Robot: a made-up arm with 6 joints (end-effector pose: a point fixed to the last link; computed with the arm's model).
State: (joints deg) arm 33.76 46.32 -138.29 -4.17 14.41 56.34
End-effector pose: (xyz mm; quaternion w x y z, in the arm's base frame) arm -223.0 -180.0 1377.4 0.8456 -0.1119 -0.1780 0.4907
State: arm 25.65 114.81 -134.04 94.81 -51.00 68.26
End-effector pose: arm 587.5 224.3 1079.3 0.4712 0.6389 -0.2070 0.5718
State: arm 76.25 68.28 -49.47 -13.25 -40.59 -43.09
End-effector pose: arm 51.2 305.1 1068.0 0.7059 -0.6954 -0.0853 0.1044
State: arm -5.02 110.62 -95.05 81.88 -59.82 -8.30
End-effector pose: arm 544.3 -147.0 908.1 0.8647 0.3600 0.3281 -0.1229
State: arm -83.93 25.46 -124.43 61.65 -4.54 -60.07
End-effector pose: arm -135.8 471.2 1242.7 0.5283 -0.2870 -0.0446 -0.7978
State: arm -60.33 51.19 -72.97 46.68 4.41 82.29
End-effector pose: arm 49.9 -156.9 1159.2 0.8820 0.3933 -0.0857 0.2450
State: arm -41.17 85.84 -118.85 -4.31 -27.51 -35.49
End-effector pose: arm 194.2 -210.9 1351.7 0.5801 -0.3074 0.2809 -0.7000
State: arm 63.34 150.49 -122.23 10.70 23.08 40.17
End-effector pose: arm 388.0 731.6 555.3 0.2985 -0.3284 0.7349 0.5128
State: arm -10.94 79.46 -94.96 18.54 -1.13 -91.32
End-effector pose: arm 353.8 -78.9 1246.1 0.4296 -0.5828 0.4688 -0.5059
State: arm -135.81 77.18 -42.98 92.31 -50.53 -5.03
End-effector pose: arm -299.9 -121.9 855.5 0.2384 0.6087 -0.2107 -0.7268
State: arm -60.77 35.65 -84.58 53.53 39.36 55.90
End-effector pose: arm -18.7 31.0 1207.0 0.9157 0.2236 0.2053 0.2635
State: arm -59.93 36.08 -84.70 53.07 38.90 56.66
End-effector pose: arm -17.6 27.3 1208.1 0.9136 0.2272 0.2023 0.2698
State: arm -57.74 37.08 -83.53 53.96 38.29 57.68
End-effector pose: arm -9.0 14.4 1203.4 0.9007 0.2440 0.1992 0.2991
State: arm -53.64 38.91 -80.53 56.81 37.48 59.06
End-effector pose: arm 12.2 -8.7 1189.3 0.8686 0.2805 0.1961 0.3585
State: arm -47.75 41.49 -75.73 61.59 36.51 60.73
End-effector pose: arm 47.3 -34.4 1163.0 0.8104 0.3367 0.1930 0.4389
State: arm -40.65 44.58 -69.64 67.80 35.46 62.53
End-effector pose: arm 92.5 -51.9 1124.8 0.7254 0.4074 0.1900 0.5213
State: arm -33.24 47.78 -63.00 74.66 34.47 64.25
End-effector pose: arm 137.9 -54.2 1079.1 0.6229 0.4832 0.1872 0.5861
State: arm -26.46 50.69 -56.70 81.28 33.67 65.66
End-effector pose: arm 174.0 -43.4 1033.2 0.5208 0.5529 0.1849 0.6236
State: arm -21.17 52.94 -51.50 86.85 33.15 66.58
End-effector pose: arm 196.3 -27.7 994.8 0.4373 0.6074 0.1826 0.6376
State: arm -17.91 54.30 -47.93 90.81 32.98 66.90
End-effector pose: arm 206.6 -15.0 969.0 0.3832 0.6417 0.1803 0.6395
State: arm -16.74 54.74 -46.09 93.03 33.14 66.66
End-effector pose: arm 209.0 -9.1 956.7 0.3595 0.6561 0.1776 0.6393
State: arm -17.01 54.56 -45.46 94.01 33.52 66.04
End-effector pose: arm 207.4 -8.8 953.8 0.3565 0.6572 0.1750 0.6406
